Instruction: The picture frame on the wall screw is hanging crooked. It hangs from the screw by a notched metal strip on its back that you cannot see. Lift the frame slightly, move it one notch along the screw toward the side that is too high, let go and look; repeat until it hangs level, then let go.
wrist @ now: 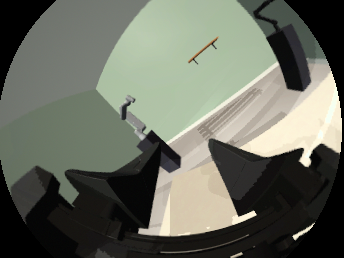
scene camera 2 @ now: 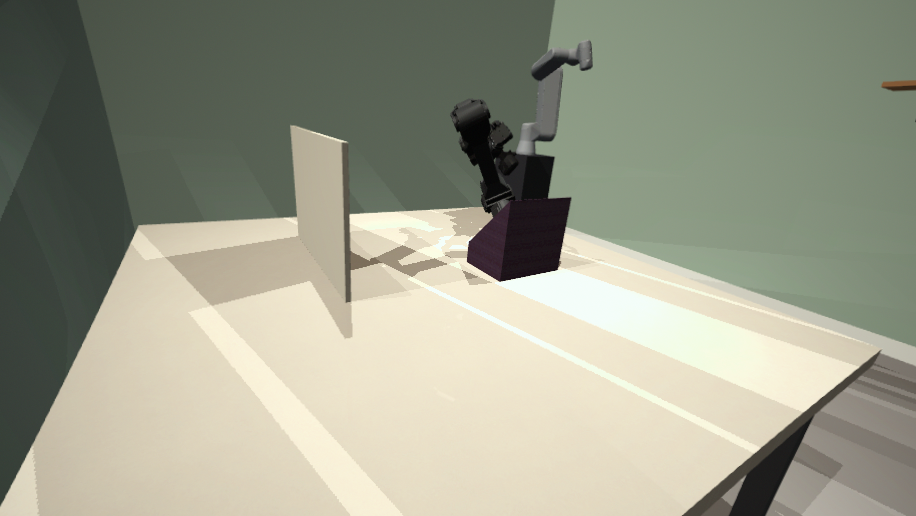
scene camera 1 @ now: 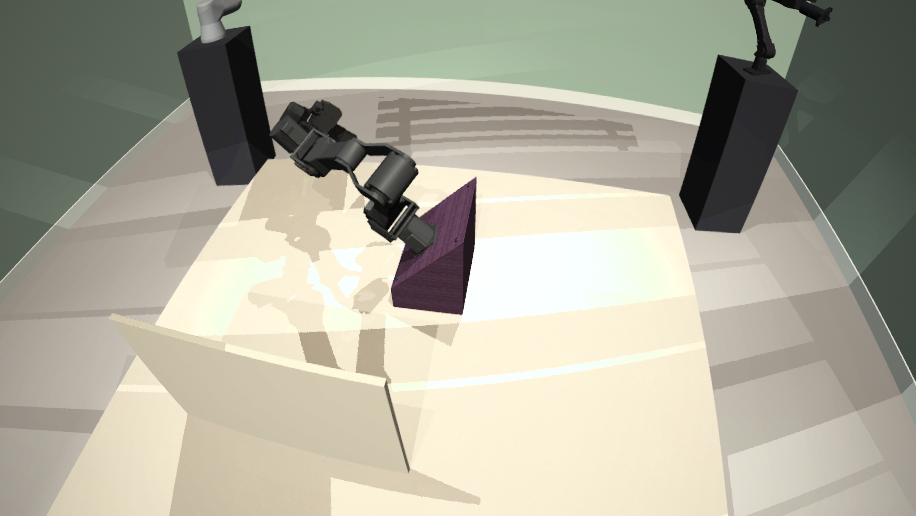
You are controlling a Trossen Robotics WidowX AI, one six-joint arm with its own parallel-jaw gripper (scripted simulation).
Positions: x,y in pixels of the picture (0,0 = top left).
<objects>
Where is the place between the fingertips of the gripper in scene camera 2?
511,148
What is the gripper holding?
Nothing.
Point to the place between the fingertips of the gripper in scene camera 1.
322,113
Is the gripper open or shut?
Open.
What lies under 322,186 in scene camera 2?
A wall panel.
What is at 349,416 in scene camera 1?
A wall panel.
</objects>
